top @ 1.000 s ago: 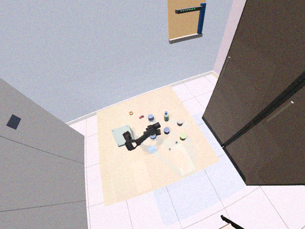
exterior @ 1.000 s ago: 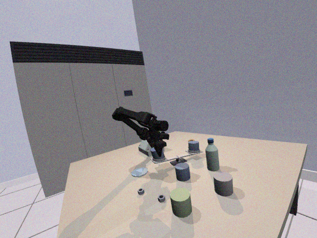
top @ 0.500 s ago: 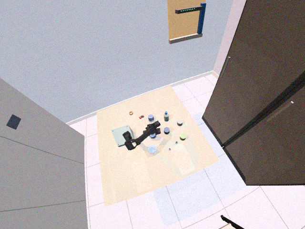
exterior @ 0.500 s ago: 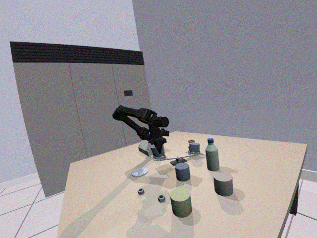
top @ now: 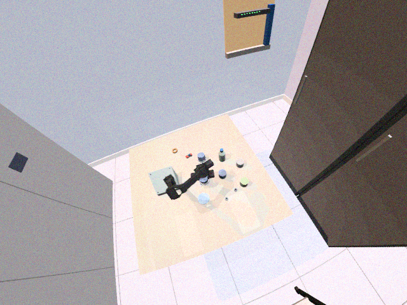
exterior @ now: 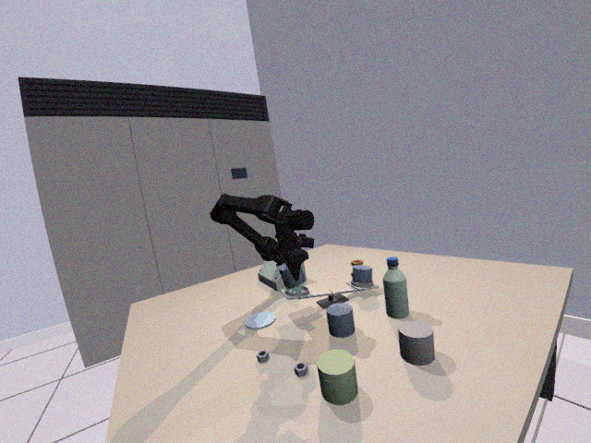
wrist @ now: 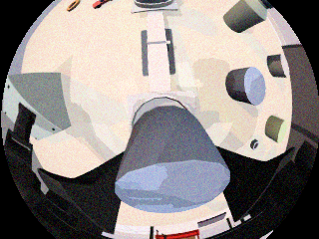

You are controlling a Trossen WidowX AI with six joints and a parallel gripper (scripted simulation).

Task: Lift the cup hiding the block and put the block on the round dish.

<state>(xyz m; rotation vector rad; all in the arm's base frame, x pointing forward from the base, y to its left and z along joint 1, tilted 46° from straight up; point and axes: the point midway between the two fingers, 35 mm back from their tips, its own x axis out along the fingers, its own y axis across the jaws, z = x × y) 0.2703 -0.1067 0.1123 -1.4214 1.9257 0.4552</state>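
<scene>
My gripper tip is now 10 mm to the right of the pale teal block and 40 mm above it. Round my gripper tip: green bottle: 260 mm ahead, 160 mm to the left, 20 mm below; then green cylinder: 310 mm ahead, 170 mm to the right, 90 mm below; then round pale-blue dish: 70 mm behind, 110 mm to the right, 120 mm below.
</scene>
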